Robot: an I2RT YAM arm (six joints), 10 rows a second.
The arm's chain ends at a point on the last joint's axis. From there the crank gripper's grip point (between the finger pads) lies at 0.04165 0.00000 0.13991 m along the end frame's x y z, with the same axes.
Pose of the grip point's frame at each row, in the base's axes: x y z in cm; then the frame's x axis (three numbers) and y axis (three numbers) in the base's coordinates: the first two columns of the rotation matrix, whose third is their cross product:
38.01 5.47 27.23 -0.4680 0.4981 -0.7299 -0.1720 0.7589 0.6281
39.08 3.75 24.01 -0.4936 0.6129 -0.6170 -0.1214 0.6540 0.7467
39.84 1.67 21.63 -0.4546 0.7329 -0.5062 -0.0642 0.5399 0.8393
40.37 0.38 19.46 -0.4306 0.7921 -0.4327 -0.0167 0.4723 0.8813
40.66 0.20 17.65 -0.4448 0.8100 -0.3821 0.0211 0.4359 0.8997
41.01 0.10 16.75 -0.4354 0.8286 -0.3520 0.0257 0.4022 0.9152
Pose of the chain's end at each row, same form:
27.83 -2.47 34.04 -0.4680 0.4981 -0.7299 -0.1720 0.7589 0.6281
29.09 -5.01 30.06 -0.4936 0.6129 -0.6170 -0.1214 0.6540 0.7467
29.30 -7.18 26.51 -0.4546 0.7329 -0.5062 -0.0642 0.5399 0.8393
29.54 -8.33 23.92 -0.4306 0.7921 -0.4327 -0.0167 0.4723 0.8813
29.99 -8.66 22.19 -0.4448 0.8100 -0.3821 0.0211 0.4359 0.8997
30.23 -8.80 20.96 -0.4354 0.8286 -0.3520 0.0257 0.4022 0.9152

